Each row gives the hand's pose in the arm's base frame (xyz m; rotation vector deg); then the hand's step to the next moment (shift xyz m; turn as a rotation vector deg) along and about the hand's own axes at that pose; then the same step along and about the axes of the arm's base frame.
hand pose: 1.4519 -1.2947 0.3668 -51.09 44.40 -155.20
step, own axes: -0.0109 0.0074 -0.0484 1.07 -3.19 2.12
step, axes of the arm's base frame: -0.0201 0.0177 -0.0425 0.37 1.46 3.68
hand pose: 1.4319 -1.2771 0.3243 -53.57 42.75 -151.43
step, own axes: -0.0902 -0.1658 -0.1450 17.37 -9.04 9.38
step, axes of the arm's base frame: -0.0326 0.2296 -0.0538 -7.79 -2.62 20.09
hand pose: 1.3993 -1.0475 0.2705 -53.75 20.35 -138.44
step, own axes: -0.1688 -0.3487 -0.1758 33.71 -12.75 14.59
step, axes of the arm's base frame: -0.1449 0.3927 -0.0761 -15.82 -8.87 34.39
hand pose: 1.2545 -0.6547 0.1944 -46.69 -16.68 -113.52
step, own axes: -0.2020 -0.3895 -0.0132 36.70 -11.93 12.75
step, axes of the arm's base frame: -0.2649 0.3372 -0.0941 -16.92 -12.27 34.85
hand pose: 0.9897 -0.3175 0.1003 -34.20 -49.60 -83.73
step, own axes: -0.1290 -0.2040 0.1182 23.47 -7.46 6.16
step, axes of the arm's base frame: -0.2055 0.1600 -0.0662 -10.38 -9.44 21.16
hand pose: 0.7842 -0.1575 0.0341 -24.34 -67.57 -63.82
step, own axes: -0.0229 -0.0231 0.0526 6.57 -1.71 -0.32
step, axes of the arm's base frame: -0.0460 0.0408 -0.0063 -1.53 -4.05 5.24
